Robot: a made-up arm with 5 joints.
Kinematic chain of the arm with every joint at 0, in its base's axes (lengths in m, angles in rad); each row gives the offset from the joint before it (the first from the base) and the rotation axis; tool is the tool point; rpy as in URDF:
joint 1: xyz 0 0 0.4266 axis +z
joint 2: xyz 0 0 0 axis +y
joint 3: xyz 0.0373 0 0.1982 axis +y
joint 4: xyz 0.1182 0 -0.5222 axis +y
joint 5: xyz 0.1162 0 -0.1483 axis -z
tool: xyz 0 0 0 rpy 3.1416 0 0
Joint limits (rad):
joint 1: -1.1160..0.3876
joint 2: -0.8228..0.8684
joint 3: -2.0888..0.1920
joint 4: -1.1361..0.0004
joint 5: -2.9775..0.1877
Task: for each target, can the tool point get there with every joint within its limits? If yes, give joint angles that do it. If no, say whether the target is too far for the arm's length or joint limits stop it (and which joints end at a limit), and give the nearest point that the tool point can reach.
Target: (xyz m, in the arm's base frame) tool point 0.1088 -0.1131 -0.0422
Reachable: yes | joints -0.8050 0.7268 -0.1793 -0.9871 -1.8519
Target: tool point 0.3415 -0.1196 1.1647
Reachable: yes | joints -0.3368 -0.4538 -1.6214 -0.3211 -0.2972
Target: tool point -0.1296 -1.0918 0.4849
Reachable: no: too far | nearest point 0.3886 -0.7947 0.4871 | short by 0.597 m
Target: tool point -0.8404 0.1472 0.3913
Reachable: no: joint limits stop it (at a limit: joint 2, joint 3, joint 4) | nearest point -0.2908 0.0509 -0.0059 | short by 0.685 m
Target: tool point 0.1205 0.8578 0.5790
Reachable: no: joint limits stop it (at a limit: joint 1, joint 2, joint 4) | nearest point 0.4132 0.1687 0.5788 | short by 0.749 m
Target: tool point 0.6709 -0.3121 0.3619
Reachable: yes | joints -0.4354 0.5101 -1.2573 -0.6169 -2.3443
